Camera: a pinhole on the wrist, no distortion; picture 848 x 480 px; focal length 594.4 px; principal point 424.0 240.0 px. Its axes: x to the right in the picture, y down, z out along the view. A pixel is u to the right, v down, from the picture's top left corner.
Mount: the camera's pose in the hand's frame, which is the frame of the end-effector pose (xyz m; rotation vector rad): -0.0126 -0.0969 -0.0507 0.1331 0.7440 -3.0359
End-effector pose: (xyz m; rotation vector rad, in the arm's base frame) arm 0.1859 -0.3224 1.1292 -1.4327 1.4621 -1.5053
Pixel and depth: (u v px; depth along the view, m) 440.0 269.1 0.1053
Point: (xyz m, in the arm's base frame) 0.2674 -0.2794 1.2564
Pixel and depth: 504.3 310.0 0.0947
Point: 0.2575 -0.2672 1.2566
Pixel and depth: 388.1 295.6 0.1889
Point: 0.3431 -0.2968 1.2927
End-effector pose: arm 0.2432 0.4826 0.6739 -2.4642 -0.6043 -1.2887
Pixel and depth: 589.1 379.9 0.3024
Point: 0.1603 0.7932 0.4974
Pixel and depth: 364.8 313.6 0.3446
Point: 0.2634 0.8415 0.5576
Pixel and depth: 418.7 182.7 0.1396
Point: 0.2137 0.6420 0.6207
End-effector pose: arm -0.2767 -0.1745 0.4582 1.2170 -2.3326 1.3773
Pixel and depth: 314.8 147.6 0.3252
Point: -0.0793 -0.4441 0.4527
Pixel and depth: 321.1 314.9 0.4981
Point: 0.0647 -0.5781 0.5216
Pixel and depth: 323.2 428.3 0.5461
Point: 0.1450 -0.6040 0.6075
